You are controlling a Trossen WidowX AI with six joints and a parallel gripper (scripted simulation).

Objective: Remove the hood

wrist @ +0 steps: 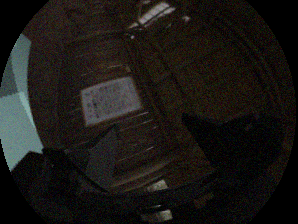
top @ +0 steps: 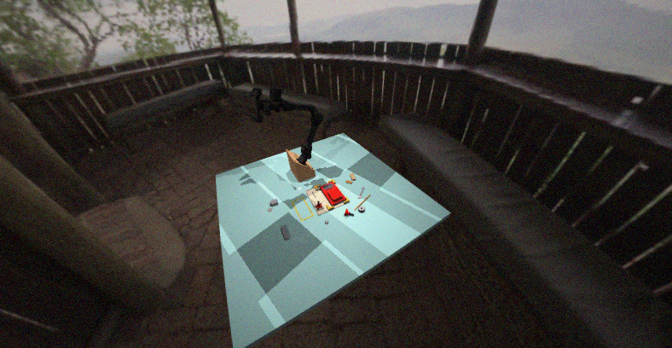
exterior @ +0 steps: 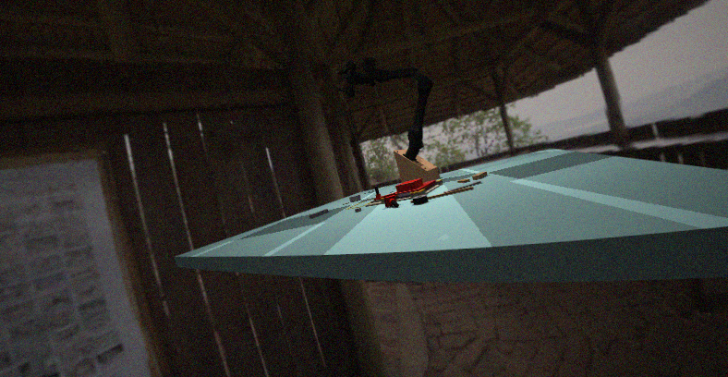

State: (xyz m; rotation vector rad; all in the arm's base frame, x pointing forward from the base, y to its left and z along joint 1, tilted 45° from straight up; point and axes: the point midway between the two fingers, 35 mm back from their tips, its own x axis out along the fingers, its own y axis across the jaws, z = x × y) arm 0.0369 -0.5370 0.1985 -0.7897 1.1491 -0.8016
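Now: gripper tip 64 cm above the red hood, 36 cm to the right of it and 29 cm short of it. The rest, counted from my gripper tip: grey bar: 67 cm below, 36 cm ahead, 3 cm to the right; dark wheel: 67 cm below, 47 cm ahead, 45 cm to the left; wooden rod: 67 cm below, 50 cm to the left, 42 cm ahead.
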